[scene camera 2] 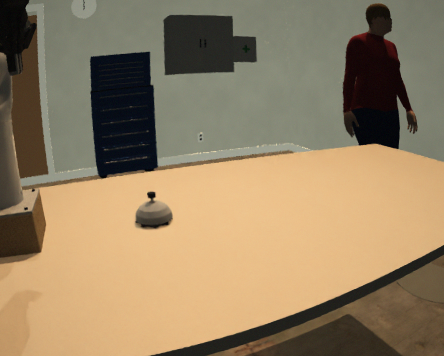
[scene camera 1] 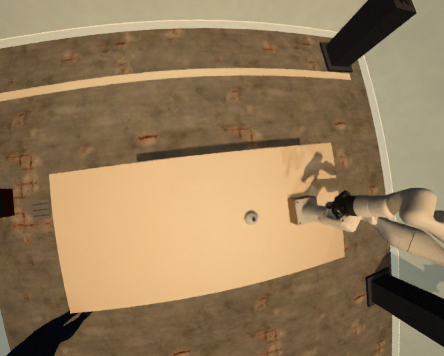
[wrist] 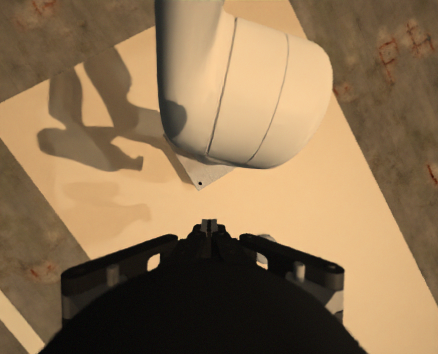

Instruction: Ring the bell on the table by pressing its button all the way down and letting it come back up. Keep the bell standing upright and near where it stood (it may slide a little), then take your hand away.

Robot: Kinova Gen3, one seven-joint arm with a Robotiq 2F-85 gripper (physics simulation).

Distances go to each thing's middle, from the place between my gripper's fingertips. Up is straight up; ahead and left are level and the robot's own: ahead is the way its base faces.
The grey dome bell (scene camera 2: 155, 213) is 310 mm below my hand, 260 mm ahead of it and 60 mm to the left of it.
